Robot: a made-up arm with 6 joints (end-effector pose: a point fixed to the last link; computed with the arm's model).
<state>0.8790 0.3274 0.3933 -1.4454 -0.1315 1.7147</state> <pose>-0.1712 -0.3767 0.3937 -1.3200 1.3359 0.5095</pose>
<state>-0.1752 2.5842 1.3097 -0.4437 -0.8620 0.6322</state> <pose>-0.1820 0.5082 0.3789 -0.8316 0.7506 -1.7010</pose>
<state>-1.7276 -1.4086 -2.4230 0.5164 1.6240 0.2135</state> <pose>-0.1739 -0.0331 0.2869 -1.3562 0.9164 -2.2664</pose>
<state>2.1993 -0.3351 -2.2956 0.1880 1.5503 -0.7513</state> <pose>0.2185 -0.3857 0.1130 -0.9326 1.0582 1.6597</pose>
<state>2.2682 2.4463 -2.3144 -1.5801 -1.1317 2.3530</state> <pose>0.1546 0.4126 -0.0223 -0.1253 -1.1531 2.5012</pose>
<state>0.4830 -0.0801 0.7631 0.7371 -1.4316 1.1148</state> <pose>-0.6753 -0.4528 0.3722 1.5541 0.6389 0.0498</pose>
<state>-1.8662 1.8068 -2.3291 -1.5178 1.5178 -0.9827</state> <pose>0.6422 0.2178 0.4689 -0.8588 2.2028 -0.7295</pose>
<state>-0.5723 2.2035 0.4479 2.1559 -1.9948 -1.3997</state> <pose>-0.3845 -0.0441 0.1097 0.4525 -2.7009 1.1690</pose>
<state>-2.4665 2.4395 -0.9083 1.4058 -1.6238 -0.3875</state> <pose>0.4891 -0.1984 0.2271 1.2286 1.0071 0.2041</pose>
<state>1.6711 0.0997 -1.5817 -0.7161 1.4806 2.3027</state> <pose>-0.5266 -0.6888 -0.3607 1.1564 -1.3371 -1.2044</pose>
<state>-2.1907 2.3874 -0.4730 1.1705 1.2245 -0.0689</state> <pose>0.3818 0.1742 0.7036 -1.6891 -0.7150 1.5250</pose>
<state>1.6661 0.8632 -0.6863 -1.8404 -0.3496 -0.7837</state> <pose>-0.7440 0.1619 0.1362 -1.7078 -0.9249 1.2332</pose>
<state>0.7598 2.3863 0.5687 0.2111 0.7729 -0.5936</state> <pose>-0.2609 0.6869 -0.1842 -2.8349 0.3583 -1.0677</pose>
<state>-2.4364 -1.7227 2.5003 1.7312 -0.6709 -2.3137</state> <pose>0.1435 -0.6855 -0.0778 0.2743 1.5493 -0.0482</pose>
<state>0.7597 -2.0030 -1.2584 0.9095 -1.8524 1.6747</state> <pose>-0.1579 -0.0519 -0.0873 -1.5840 1.8439 -1.1519</pose>
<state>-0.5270 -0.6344 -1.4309 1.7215 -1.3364 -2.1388</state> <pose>-0.0305 0.0629 0.4167 0.5204 0.7431 1.8084</pose>
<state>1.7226 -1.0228 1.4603 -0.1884 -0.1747 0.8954</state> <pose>0.2497 -0.7212 -0.0045 -0.4441 0.6437 1.1780</pose>
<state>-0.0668 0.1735 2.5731 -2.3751 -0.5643 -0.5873</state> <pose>-0.5262 -0.1110 0.2645 2.7000 1.3219 -0.5504</pose>
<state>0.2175 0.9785 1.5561 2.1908 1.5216 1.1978</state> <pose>-0.0525 0.4357 0.4720 0.0997 -0.4360 1.6470</pose>
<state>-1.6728 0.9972 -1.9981 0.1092 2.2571 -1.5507</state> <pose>0.3133 -0.4743 0.3323 -1.5050 -1.9999 1.7080</pose>
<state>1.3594 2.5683 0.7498 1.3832 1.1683 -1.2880</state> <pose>0.4607 0.2269 -0.3735 1.6020 -1.0239 1.7734</pose>
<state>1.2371 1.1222 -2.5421 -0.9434 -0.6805 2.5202</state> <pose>-0.7545 0.0625 0.1914 -1.4526 -0.6176 -1.7498</pose>
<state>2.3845 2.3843 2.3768 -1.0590 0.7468 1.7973</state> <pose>-0.0621 0.2282 -0.4691 1.2606 1.1804 -0.1153</pose>
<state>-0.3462 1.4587 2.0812 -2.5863 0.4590 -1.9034</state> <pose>-0.3104 -0.2930 0.2889 0.9259 -0.4617 -0.4053</pose>
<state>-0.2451 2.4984 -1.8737 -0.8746 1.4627 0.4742</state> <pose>-0.4070 0.3942 0.4120 1.1077 1.7475 -1.4100</pose>
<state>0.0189 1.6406 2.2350 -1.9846 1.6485 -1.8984</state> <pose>-0.2635 -0.2802 0.5856 0.2638 -0.6772 0.9682</pose>
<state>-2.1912 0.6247 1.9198 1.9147 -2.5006 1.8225</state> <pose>0.3802 0.0714 -0.0584 -0.6309 2.5349 -1.3027</pose>
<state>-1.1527 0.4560 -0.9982 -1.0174 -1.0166 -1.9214</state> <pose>0.5055 -0.5554 0.5015 1.3120 -0.7065 0.0704</pose>
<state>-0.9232 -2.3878 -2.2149 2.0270 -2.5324 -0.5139</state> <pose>0.0344 -0.3263 0.2512 1.3234 1.4777 -0.0736</pose>
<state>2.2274 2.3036 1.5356 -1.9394 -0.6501 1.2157</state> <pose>-0.0369 -0.0893 -0.2064 0.6556 0.4351 0.2841</pose>
